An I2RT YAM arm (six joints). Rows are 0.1 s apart.
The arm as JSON. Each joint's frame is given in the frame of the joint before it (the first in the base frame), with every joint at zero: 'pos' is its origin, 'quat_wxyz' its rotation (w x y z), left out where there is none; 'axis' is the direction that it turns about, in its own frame. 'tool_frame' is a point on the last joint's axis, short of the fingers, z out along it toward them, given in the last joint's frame.
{
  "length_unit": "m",
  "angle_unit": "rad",
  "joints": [
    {
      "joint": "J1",
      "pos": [
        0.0,
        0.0,
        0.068
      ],
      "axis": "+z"
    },
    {
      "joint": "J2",
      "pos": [
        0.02,
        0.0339,
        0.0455
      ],
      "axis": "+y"
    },
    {
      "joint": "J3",
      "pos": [
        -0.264,
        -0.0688,
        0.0
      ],
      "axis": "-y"
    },
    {
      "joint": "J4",
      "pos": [
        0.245,
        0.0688,
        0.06
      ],
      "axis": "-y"
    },
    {
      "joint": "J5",
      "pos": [
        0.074,
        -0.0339,
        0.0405
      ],
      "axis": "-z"
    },
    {
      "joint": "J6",
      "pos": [
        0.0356,
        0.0,
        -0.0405
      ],
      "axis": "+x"
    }
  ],
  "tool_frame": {
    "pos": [
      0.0,
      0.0,
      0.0
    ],
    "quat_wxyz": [
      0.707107,
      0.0,
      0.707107,
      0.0
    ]
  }
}
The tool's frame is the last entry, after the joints.
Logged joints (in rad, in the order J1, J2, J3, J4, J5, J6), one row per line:
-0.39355 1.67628 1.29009 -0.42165 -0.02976 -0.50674
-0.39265 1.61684 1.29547 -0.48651 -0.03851 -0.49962
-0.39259 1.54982 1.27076 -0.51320 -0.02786 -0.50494
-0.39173 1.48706 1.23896 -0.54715 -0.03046 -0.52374
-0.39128 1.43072 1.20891 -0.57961 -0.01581 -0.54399
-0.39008 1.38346 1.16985 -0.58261 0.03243 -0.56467
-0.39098 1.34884 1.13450 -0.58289 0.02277 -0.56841
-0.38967 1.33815 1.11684 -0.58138 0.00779 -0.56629
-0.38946 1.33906 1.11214 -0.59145 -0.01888 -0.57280
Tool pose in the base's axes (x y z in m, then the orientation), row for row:
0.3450 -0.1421 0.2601 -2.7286 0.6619 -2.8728
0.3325 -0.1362 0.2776 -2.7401 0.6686 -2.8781
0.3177 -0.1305 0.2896 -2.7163 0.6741 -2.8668
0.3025 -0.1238 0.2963 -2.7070 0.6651 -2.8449
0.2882 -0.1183 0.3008 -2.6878 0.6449 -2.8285
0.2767 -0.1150 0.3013 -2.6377 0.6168 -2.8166
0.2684 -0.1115 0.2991 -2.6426 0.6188 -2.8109
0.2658 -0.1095 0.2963 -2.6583 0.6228 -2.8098
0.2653 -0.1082 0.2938 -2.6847 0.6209 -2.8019
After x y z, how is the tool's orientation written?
As angles about the fixed x, y, z axes (roll, pitch, yaw), in radians.
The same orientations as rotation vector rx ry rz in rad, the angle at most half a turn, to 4 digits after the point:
-0.1509 2.4094 -0.3890
-0.1474 2.4068 -0.3755
-0.1484 2.3946 -0.3968
-0.1734 2.3968 -0.4009
-0.1919 2.4069 -0.4236
-0.1953 2.4154 -0.4890
-0.2034 2.4139 -0.4798
-0.2100 2.4147 -0.4589
-0.2317 2.4218 -0.4244

